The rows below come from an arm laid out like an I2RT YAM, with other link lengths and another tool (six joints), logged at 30 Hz.
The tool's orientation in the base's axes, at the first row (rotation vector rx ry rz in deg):
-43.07 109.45 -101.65
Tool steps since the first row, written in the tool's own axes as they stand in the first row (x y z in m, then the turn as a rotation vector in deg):
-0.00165 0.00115 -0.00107 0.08 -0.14 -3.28
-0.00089 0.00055 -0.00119 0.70 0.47 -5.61
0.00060 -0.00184 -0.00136 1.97 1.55 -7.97
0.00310 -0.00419 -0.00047 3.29 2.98 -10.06
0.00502 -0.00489 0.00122 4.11 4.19 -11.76
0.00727 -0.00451 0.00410 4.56 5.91 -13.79
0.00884 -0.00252 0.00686 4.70 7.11 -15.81
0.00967 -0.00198 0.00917 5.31 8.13 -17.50
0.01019 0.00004 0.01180 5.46 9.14 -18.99
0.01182 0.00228 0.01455 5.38 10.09 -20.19
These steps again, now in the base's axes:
0.00046 0.00192 -0.00113 -2.14 2.45 0.45
-0.00014 0.00150 -0.00048 -4.16 3.85 0.09
-0.00114 0.00058 0.00199 -6.75 4.88 -0.69
-0.00224 -0.00179 0.00438 -9.23 5.68 -1.85
-0.00256 -0.00435 0.00502 -11.07 6.49 -2.85
-0.00248 -0.00798 0.00449 -12.88 7.82 -4.35
-0.00211 -0.01103 0.00234 -14.40 9.32 -5.34
-0.00133 -0.01331 0.00163 -16.04 10.25 -6.17
-0.00025 -0.01558 -0.00059 -17.21 11.33 -7.03
0.00004 -0.01865 -0.00299 -18.01 12.33 -7.86

